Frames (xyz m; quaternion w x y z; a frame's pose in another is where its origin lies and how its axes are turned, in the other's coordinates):
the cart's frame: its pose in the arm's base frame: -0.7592 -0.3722 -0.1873 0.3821 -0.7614 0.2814 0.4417
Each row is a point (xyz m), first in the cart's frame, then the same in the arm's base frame.
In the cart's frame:
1: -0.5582 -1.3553 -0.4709
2: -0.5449 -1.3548 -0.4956
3: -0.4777 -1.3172 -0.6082
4: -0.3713 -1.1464 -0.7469
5: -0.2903 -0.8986 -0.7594
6: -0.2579 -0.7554 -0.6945
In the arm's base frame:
1: 0.2425 0.0324 0.9095
2: 0.2594 0.0104 0.9054
3: 0.3125 -0.1098 0.8690
4: 0.2931 -0.3286 0.7617
5: 0.1456 -0.4825 0.6112
6: 0.0208 -0.5103 0.5141

